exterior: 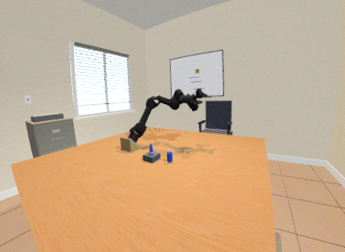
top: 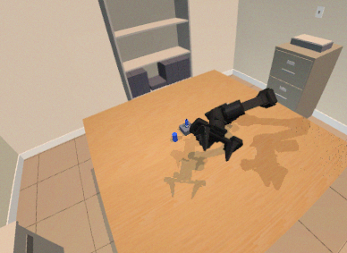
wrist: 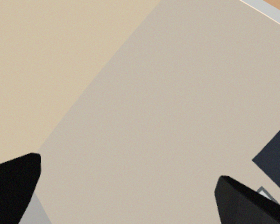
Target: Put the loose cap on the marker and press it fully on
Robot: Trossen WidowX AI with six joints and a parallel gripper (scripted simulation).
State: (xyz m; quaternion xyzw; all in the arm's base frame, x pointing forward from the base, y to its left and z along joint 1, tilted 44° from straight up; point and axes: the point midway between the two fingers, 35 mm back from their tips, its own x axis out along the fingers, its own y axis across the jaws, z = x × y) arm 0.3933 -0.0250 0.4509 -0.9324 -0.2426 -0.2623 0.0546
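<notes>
My gripper tip is 120 mm past the blue cap, 410 mm to the left of it and 300 mm above it. From my gripper tip the other things lie so: holder block (230 mm behind, 420 mm to the right, 310 mm below).
</notes>
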